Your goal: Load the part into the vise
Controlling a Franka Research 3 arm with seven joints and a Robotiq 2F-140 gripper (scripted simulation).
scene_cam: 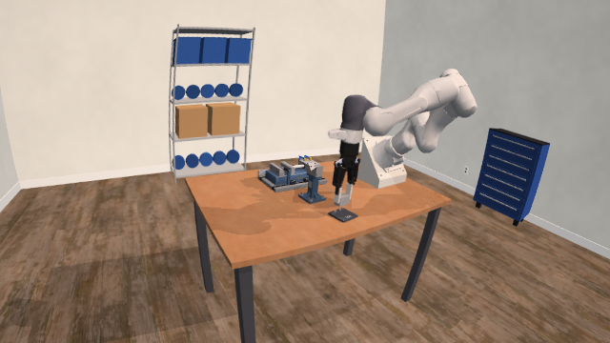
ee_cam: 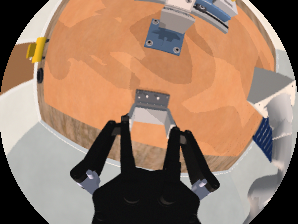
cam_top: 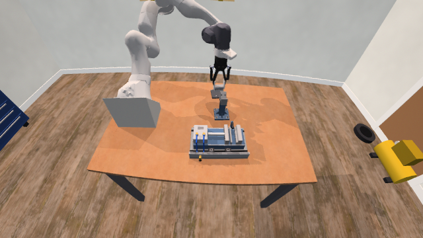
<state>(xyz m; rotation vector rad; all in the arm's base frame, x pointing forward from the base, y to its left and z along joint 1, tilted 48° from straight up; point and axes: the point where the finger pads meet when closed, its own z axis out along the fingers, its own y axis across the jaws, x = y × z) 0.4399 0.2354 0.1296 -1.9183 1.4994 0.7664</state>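
The infeed plate lies 9 cm below my hand and 1 cm to the left of it. Also, from my hand: part 3 cm below, 1 cm to the right; then fixed jaw 39 cm to the right, 12 cm ahead, 2 cm below; then vise 39 cm to the right, 6 cm below, 2 cm ahead.
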